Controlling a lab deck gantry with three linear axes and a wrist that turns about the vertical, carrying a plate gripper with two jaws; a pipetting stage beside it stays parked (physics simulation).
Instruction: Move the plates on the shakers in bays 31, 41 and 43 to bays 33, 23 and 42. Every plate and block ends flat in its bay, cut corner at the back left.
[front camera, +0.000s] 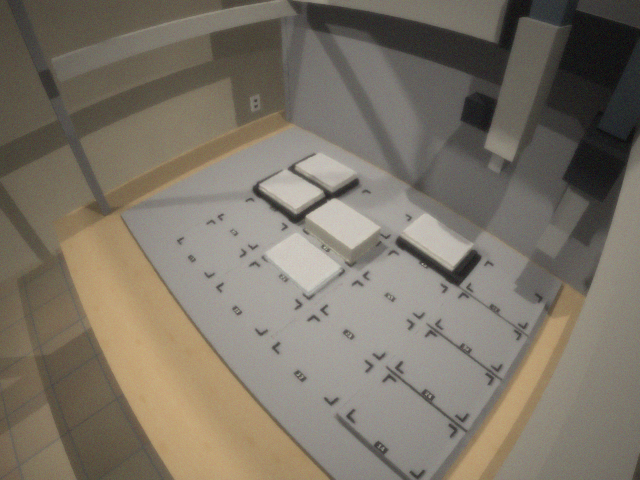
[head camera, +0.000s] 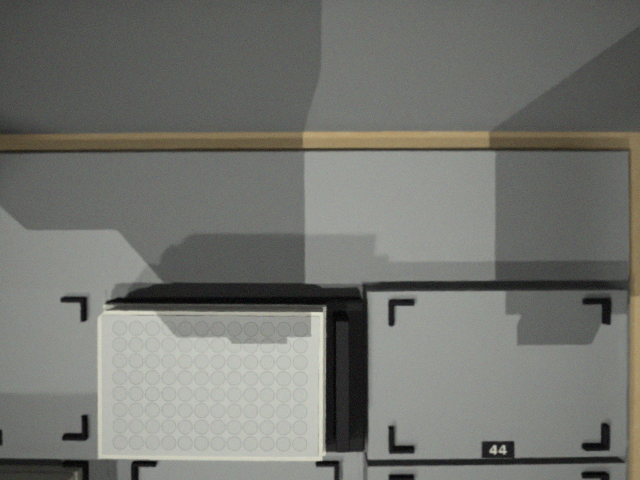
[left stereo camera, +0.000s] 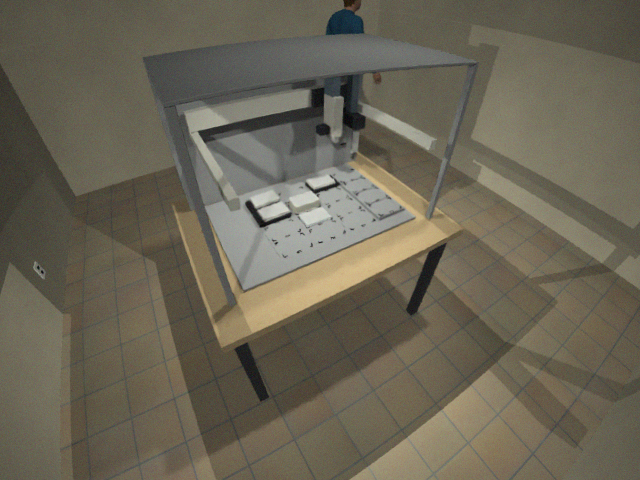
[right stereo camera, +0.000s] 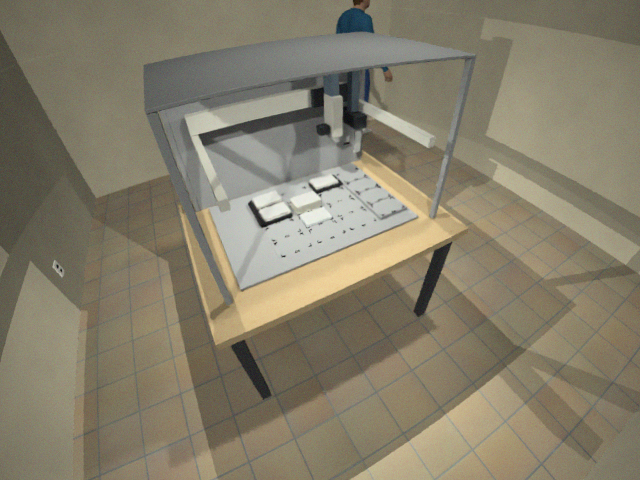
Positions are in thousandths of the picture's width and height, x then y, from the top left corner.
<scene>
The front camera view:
my gripper: 866, 491
tall white block: 545, 489
white plate: 476, 553
black shaker: 715, 584
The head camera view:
black shaker: 552, 641
back wall panel: 116, 155
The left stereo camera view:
back wall panel: 405, 318
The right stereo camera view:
back wall panel: 388, 328
</scene>
